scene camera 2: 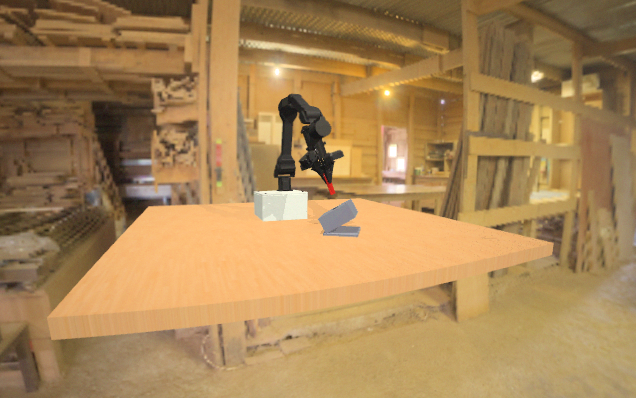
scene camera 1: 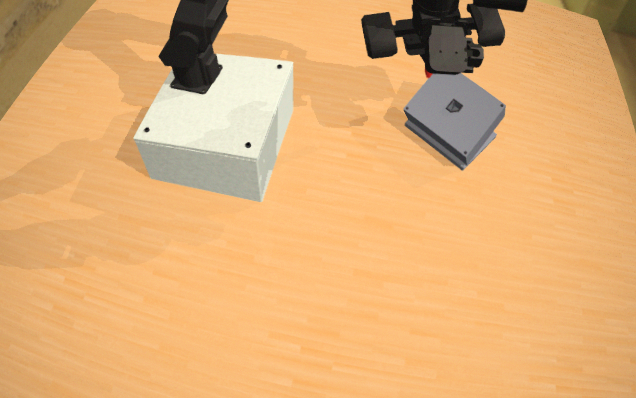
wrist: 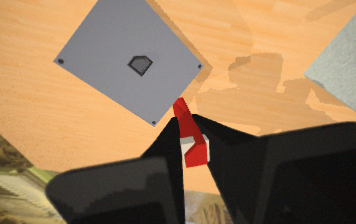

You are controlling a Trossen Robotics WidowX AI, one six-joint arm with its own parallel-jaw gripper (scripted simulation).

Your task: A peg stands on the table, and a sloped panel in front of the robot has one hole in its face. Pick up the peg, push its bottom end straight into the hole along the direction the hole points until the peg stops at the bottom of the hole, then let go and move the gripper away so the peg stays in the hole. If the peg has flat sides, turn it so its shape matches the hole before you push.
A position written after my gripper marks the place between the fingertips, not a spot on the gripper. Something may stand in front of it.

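Observation:
My gripper (scene camera 1: 430, 60), visible also at (scene camera 2: 329, 183) and (wrist: 184, 120), carries a red peg (wrist: 195, 146). Present as well: a grey sloped panel (wrist: 98, 53) and a grey foot plate (scene camera 1: 428, 139).

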